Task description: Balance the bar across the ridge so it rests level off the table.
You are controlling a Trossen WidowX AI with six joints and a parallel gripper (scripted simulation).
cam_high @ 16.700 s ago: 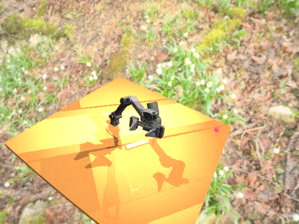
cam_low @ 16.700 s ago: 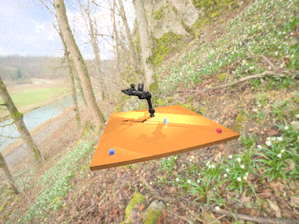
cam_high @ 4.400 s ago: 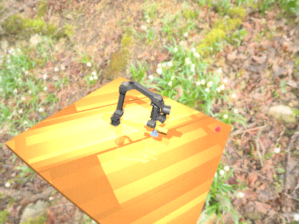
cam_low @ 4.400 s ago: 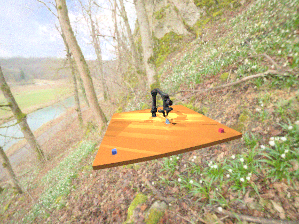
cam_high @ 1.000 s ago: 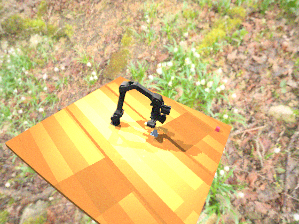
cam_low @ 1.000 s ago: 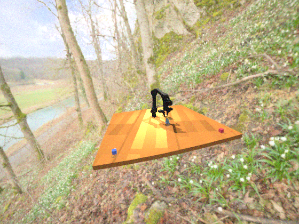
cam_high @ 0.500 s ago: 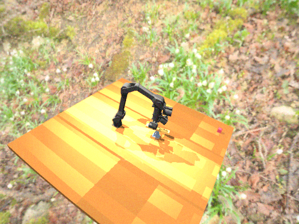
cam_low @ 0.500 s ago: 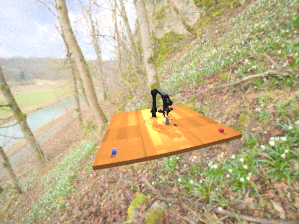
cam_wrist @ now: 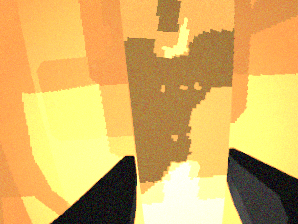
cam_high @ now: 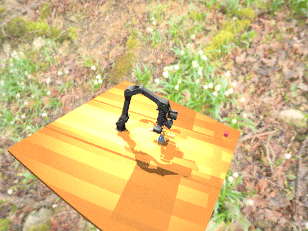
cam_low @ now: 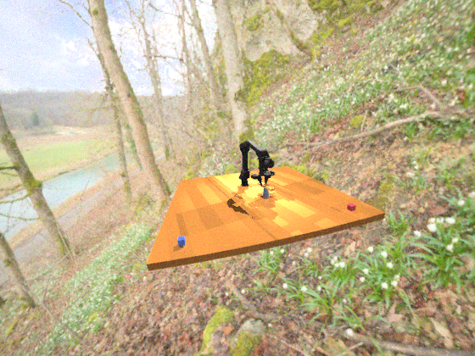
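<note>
My gripper tip is 3 cm short of the bar and 1 cm to the right of it. From my gripper tip the other things lie so: blue cube 45 cm ahead, 59 cm to the right, 6 cm below; then red cube 45 cm ahead, 41 cm to the left, 6 cm below.
</note>
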